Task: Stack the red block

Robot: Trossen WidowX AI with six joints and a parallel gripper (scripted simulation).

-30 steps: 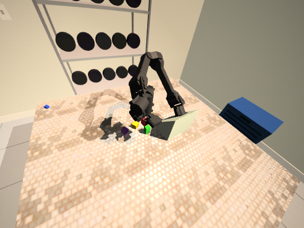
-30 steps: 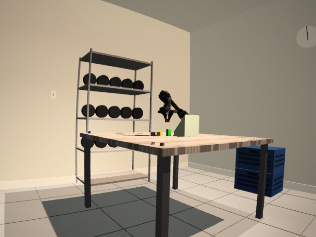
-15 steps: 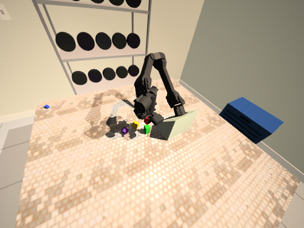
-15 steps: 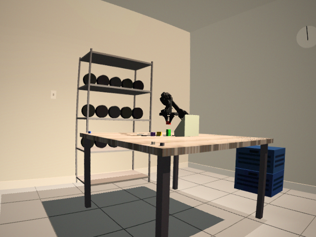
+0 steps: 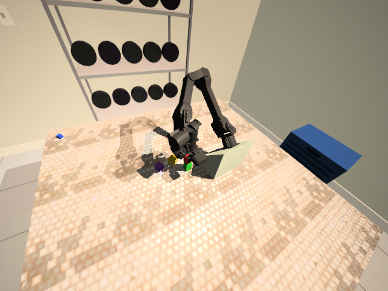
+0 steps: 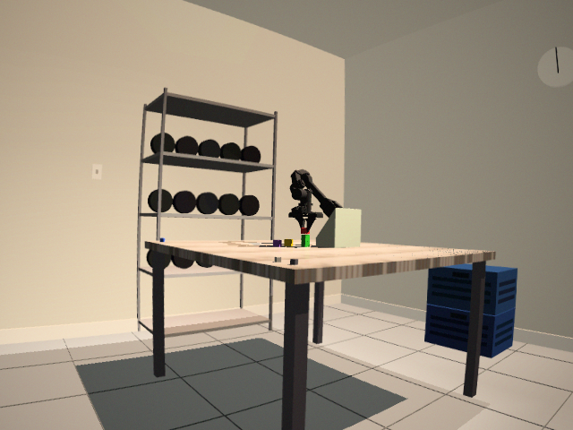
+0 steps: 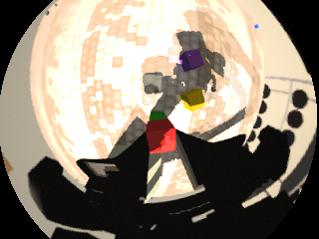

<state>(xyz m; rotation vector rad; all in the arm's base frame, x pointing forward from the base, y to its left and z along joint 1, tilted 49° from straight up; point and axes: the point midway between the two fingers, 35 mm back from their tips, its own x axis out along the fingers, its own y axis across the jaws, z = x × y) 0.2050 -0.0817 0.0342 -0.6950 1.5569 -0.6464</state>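
My gripper tip is now 1 cm below the red block. The rest, counted from my gripper tip: yellow block 8 cm to the right, 6 cm below, 4 cm ahead; small blue block 56 cm to the right, 51 cm ahead, 6 cm below; purple block 12 cm ahead, 7 cm to the right, 6 cm below.
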